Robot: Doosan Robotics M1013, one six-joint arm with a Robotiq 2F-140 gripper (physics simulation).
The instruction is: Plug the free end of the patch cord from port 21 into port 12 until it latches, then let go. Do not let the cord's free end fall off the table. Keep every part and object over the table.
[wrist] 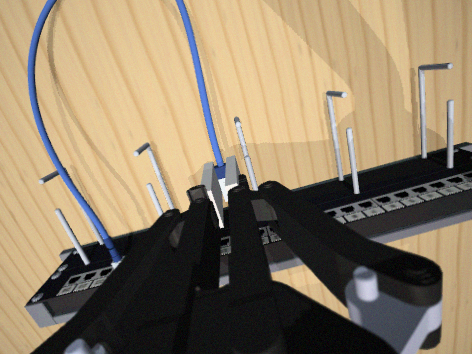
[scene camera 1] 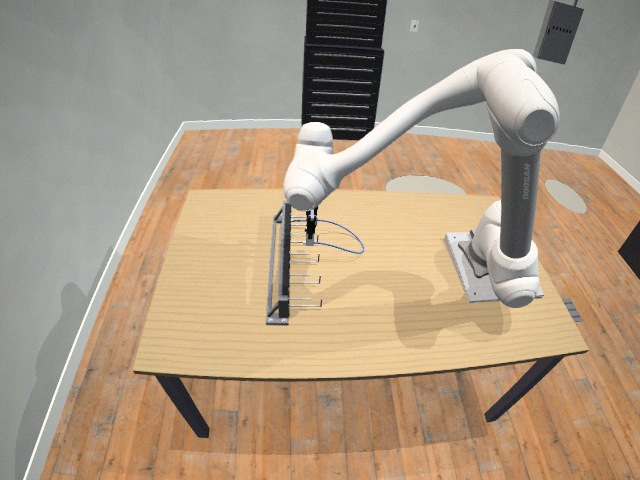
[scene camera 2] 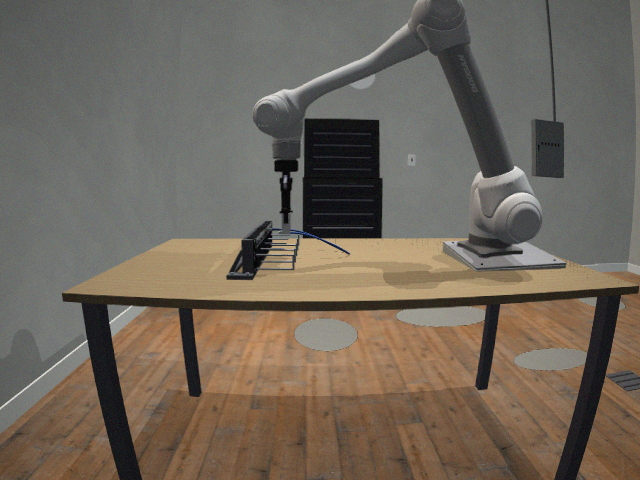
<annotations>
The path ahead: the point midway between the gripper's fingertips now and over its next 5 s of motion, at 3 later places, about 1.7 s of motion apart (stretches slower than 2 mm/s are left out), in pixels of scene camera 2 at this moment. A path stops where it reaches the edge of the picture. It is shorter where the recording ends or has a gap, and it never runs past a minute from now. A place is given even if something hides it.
The gripper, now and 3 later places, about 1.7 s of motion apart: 286, 233; 274, 233; 273, 236; 270, 242
</annotations>
